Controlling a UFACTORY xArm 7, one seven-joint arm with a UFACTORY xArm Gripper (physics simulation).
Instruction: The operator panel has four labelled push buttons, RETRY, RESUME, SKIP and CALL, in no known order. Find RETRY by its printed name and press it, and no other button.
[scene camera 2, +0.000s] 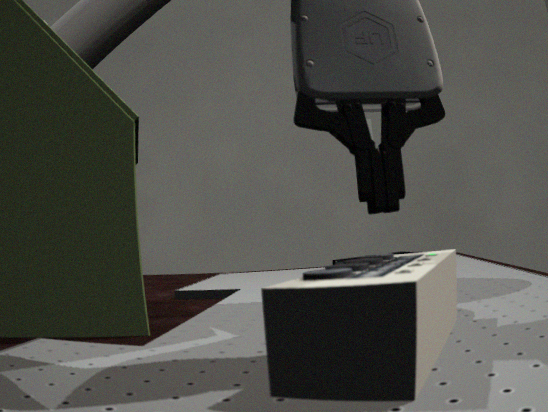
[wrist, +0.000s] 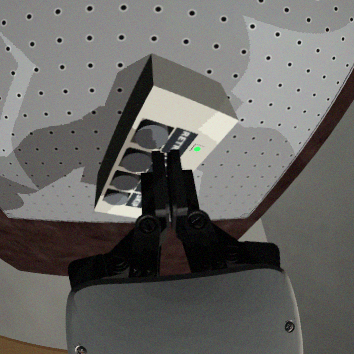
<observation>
My gripper shows in scene camera 2 and in the wrist view. One and the same spot on an operator panel: (wrist: 198, 114) is (scene camera 2: 416, 253). One and the same spot on my gripper: (wrist: 207, 247) is (scene camera 2: 386, 123).
</observation>
